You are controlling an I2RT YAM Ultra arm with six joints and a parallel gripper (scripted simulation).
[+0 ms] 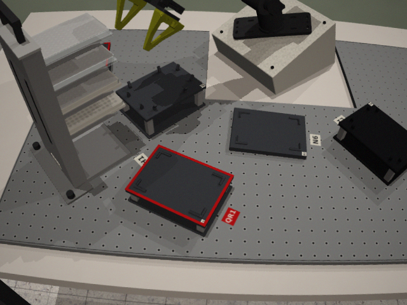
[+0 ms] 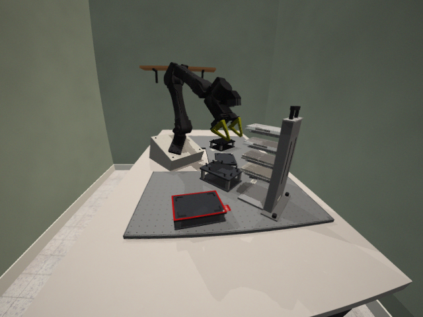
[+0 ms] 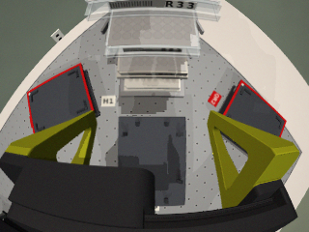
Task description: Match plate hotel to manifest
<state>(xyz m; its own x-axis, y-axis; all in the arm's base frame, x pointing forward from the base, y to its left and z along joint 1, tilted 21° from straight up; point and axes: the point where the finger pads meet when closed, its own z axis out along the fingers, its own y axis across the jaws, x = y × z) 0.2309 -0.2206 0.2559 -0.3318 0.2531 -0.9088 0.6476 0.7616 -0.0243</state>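
Right now my hand is 160 mm above the black regrip nest RG, 40 mm past it and 30 mm to the right of it. From my hand the other things lie so: RG label: 220 mm below, 120 mm behind, 110 mm to the left; translucent plate: 90 mm ahead, 80 mm to the right, 50 mm above; plate hotel H1: 150 mm ahead, 140 mm to the right, 60 mm below.
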